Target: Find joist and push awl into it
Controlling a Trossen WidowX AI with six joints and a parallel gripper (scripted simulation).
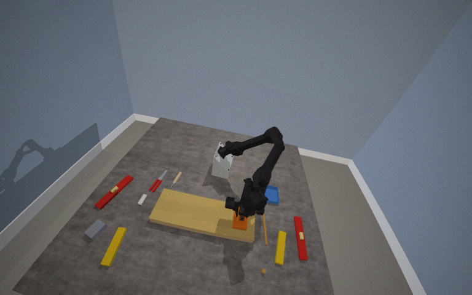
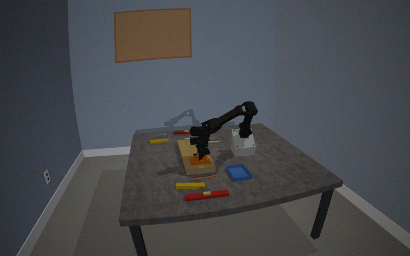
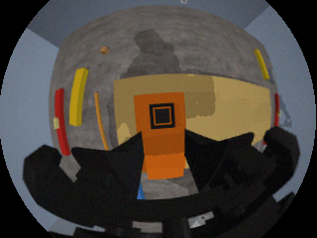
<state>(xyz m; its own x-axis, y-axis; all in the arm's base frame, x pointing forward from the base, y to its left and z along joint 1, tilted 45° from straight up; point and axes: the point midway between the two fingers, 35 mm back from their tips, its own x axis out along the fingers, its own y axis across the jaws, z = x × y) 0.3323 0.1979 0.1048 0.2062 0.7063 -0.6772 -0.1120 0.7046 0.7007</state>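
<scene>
Right now my gripper tip is 24 cm past the blue tray, 12 cm to the right of it and 5 cm above it. The rest, counted from my gripper tip: thin orange stick 2 cm behind, 14 cm to the left, 6 cm below; small brown cube 19 cm ahead, 16 cm to the left, 6 cm below; orange stud finder 1 cm ahead, 2 cm above.
</scene>
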